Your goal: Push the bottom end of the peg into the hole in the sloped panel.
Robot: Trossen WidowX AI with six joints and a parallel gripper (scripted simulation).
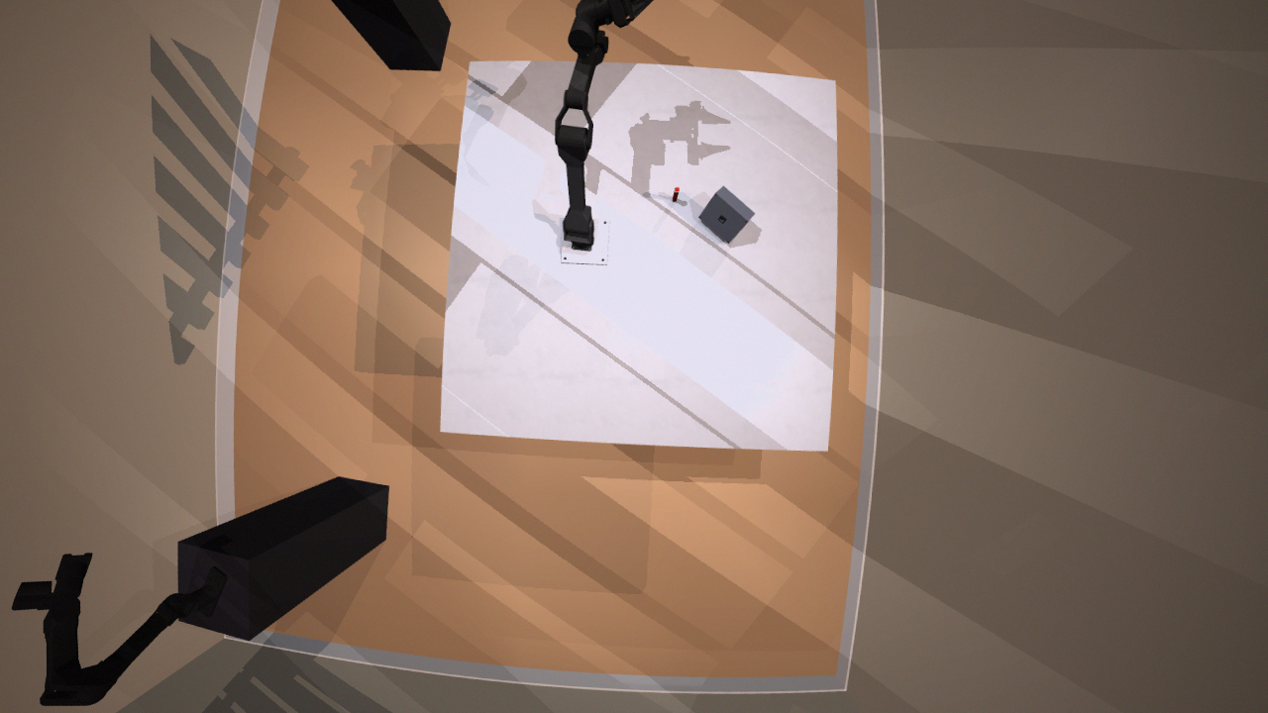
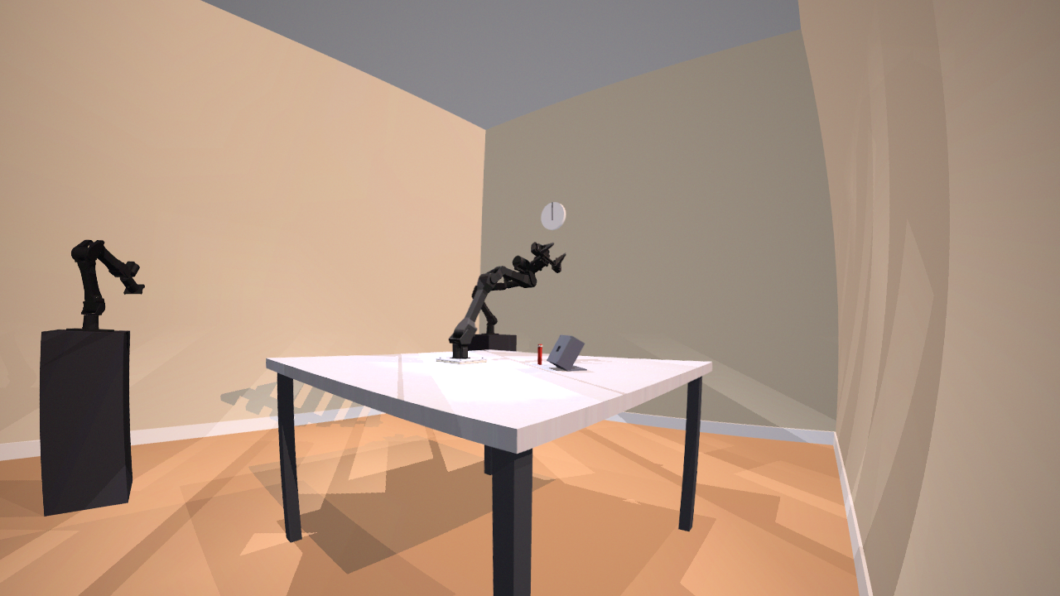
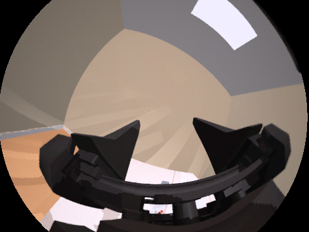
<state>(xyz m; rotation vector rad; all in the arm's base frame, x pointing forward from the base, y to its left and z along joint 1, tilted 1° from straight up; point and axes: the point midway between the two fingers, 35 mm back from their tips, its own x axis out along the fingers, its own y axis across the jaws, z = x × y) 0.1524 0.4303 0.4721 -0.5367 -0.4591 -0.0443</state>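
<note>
Right now my gripper tip is 45 cm above the red peg, 25 cm to the left of it and 10 cm short of it. Round my gripper tip: grey sloped panel 45 cm below, 30 cm to the right, 26 cm ahead.
</note>
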